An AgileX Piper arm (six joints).
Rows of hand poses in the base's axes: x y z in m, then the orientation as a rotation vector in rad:
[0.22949, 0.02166, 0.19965, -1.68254, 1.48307, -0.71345]
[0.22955, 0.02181, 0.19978, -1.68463, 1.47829, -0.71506]
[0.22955, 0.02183, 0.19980, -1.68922, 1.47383, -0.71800]
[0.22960, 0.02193, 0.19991, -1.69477, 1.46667, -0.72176]
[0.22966, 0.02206, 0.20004, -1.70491, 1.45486, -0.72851]
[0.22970, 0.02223, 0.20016, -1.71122, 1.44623, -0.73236]
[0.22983, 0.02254, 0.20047, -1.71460, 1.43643, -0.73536]
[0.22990, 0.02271, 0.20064, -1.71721, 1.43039, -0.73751]
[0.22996, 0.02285, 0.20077, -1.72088, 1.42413, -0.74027]
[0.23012, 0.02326, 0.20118, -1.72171, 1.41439, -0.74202]
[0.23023, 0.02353, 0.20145, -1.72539, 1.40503, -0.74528]
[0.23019, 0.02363, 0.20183, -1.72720, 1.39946, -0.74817]
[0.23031, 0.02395, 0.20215, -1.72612, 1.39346, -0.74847]
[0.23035, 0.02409, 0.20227, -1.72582, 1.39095, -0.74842]
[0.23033, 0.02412, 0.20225, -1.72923, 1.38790, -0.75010]
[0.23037, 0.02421, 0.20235, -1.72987, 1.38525, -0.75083]
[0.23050, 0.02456, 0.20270, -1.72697, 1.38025, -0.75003]
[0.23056, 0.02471, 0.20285, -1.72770, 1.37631, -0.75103]
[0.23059, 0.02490, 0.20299, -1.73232, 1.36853, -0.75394]
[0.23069, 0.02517, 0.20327, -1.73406, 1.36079, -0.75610]
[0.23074, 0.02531, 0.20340, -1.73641, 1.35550, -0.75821]
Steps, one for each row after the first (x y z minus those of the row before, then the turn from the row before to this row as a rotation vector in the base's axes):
[0.00006, 0.00015, 0.00013, -0.00190, -0.00227, 0.00316]
[0.00000, 0.00002, 0.00002, -0.00440, -0.00125, 0.00322]
[0.00005, 0.00010, 0.00011, -0.00529, -0.00259, 0.00497]
[0.00006, 0.00013, 0.00013, -0.00976, -0.00392, 0.00826]
[0.00004, 0.00017, 0.00012, -0.00578, -0.00300, 0.00609]
[0.00013, 0.00031, 0.00031, -0.00323, -0.00487, 0.00633]
[0.00007, 0.00017, 0.00017, -0.00254, -0.00283, 0.00394]
[0.00006, 0.00014, 0.00013, -0.00362, -0.00262, 0.00415]
[0.00016, 0.00041, 0.00041, -0.00083, -0.00567, 0.00604]
[0.00011, 0.00027, 0.00027, -0.00372, -0.00452, 0.00601]
[-0.00004, 0.00010, 0.00038, -0.00254, -0.00327, 0.00311]
[0.00012, 0.00032, 0.00032, 0.00100, -0.00401, 0.00359]
[0.00004, 0.00014, 0.00012, 0.00042, -0.00153, 0.00161]
[-0.00002, 0.00003, -0.00002, -0.00311, -0.00053, 0.00231]
[0.00004, 0.00009, 0.00010, -0.00068, -0.00141, 0.00166]
[0.00013, 0.00035, 0.00035, 0.00282, -0.00398, 0.00287]
[0.00006, 0.00015, 0.00015, -0.00082, -0.00218, 0.00244]
[0.00003, 0.00019, 0.00014, -0.00438, -0.00298, 0.00529]
[0.00010, 0.00027, 0.00028, -0.00197, -0.00418, 0.00480]
[0.00005, 0.00014, 0.00013, -0.00254, -0.00249, 0.00334]

